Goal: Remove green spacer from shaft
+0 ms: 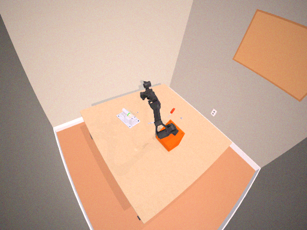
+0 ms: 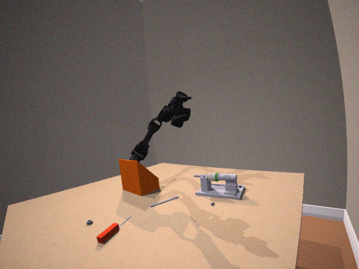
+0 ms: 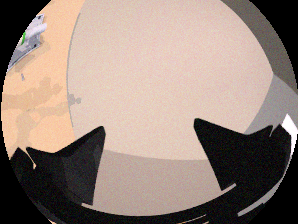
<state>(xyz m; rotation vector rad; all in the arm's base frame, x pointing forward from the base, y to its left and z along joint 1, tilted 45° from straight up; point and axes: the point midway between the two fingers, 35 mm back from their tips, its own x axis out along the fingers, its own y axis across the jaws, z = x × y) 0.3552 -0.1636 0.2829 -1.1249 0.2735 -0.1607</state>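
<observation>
The horizontal shaft lies 30 mm ahead of my gripper tip, 100 mm to the left of it and 380 mm below it. Round my gripper tip: green spacer: 70 mm ahead, 100 mm to the left, 380 mm below; then small bolt: 100 mm ahead, 40 mm to the right, 450 mm below; then white spacer: 50 mm ahead, 100 mm to the left, 380 mm below.
</observation>
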